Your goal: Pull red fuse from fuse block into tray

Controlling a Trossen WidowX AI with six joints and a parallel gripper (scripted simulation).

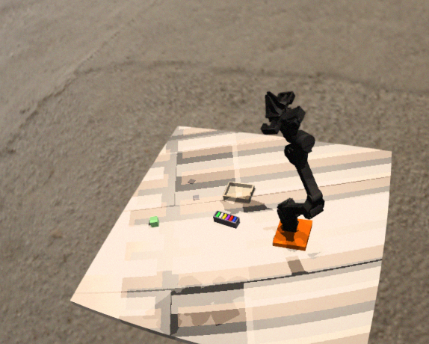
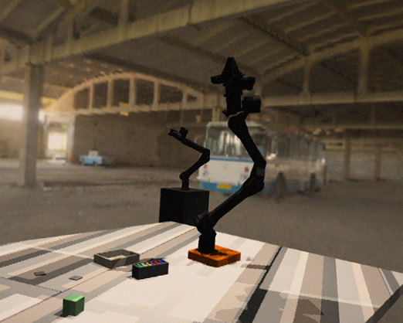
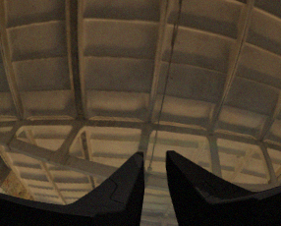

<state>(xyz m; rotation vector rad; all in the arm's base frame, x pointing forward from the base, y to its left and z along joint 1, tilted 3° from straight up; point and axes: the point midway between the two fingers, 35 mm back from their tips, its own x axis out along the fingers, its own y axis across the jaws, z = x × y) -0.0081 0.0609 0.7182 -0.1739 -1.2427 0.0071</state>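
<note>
The red fuse is 250 mm ahead of my gripper tip, 60 mm to the right of it and 760 mm below it. From my gripper tip the other things lie so: green cube: 610 mm ahead, 50 mm to the left, 760 mm below; then tray: 280 mm ahead, 250 mm to the right, 780 mm below.
</note>
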